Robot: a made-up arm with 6 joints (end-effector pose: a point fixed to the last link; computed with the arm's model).
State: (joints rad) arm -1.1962 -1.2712 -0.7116 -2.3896 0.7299 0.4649
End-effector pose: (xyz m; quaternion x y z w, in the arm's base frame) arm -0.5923 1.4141 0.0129 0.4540 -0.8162 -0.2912 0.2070
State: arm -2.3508 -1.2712 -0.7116 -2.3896 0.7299 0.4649
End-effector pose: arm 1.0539 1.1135 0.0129 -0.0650 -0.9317 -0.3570 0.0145
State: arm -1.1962 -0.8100 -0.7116 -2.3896 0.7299 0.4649
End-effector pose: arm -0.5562 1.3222 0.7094 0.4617 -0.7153 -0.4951 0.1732
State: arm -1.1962 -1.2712 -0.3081 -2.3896 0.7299 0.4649
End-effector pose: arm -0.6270 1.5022 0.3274 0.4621 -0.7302 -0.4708 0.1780
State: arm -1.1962 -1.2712 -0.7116 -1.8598 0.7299 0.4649
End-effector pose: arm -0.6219 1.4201 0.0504 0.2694 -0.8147 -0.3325 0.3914
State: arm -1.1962 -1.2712 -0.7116 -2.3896 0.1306 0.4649
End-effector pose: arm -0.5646 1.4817 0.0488 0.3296 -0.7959 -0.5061 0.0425
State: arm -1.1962 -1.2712 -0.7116 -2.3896 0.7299 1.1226
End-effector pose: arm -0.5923 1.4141 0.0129 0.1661 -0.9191 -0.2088 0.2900
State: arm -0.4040 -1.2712 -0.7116 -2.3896 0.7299 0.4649
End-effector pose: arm -1.4227 0.5714 0.0129 0.7338 -0.5778 -0.1888 0.3034
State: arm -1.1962 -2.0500 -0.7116 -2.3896 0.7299 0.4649
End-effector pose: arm -0.3952 0.9126 -1.0240 0.3874 -0.8867 0.0820 0.2386
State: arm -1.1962 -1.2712 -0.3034 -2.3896 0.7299 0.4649
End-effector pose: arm -0.6271 1.5025 0.3313 0.4621 -0.7290 -0.4728 0.1776
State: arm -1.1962 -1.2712 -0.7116 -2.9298 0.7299 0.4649
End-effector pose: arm -0.5485 1.4215 -0.0080 0.6096 -0.7591 -0.2282 0.0043
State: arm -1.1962 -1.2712 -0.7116 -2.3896 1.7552 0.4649
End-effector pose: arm -0.5725 1.2820 0.0350 0.5689 -0.6845 0.1248 0.4384
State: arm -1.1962 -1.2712 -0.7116 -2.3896 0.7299 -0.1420
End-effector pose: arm -0.5923 1.4141 0.0129 0.6772 -0.6432 -0.3398 0.1106
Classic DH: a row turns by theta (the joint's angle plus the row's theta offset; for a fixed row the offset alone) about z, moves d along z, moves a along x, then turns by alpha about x. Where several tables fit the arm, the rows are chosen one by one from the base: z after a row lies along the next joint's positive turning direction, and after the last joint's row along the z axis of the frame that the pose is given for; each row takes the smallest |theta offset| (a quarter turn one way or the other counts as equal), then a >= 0, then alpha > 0; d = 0 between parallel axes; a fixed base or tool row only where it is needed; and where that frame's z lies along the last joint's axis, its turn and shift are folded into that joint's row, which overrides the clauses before.
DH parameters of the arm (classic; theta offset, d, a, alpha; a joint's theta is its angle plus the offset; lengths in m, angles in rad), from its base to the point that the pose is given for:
joint 1: 0 0.151 0 -1.5708
joint 2: -1.5708 0 0.849 0
joint 3: 1.5708 0.029 0 1.5708
joint 4: 0 0.714 0 -1.5708
joint 5: 0 0 0 1.5708
joint 6: 0 0.138 0 0

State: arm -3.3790 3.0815 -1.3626 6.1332 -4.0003 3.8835
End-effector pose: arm -0.6376 0.1405 -0.8907 0.4447 0.7901 0.1735 0.3847
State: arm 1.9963 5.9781 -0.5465 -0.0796 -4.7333 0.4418
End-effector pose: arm 0.2741 -0.6484 1.5365 -0.2133 0.2697 0.8765 0.3370
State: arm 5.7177 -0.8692 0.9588 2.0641 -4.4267 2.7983
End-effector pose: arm -0.4712 0.4715 1.3770 -0.4950 -0.6123 -0.4985 0.3626
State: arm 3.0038 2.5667 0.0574 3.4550 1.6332 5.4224
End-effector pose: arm -0.9139 0.1403 -1.1097 0.0422 -0.4861 -0.4886 0.7233
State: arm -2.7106 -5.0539 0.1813 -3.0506 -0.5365 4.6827
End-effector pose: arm -1.4690 -0.7144 0.4988 0.6919 -0.4517 -0.2757 0.4912
